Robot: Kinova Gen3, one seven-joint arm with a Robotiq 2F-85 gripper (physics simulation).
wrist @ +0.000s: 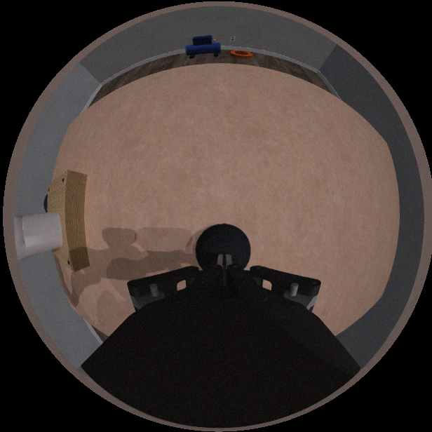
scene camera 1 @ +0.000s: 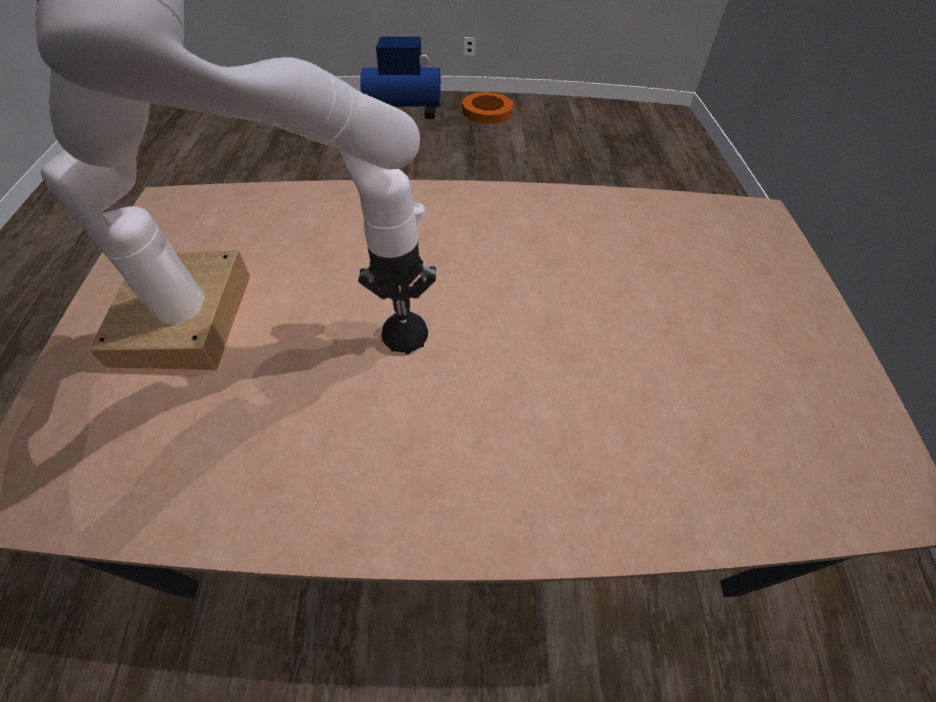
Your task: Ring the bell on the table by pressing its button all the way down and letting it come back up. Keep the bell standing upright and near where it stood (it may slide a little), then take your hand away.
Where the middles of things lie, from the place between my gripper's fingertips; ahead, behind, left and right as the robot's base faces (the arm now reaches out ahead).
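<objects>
There's a dome-shaped bell (scene camera 1: 405, 336), and my hand is 30 mm above it.
</objects>
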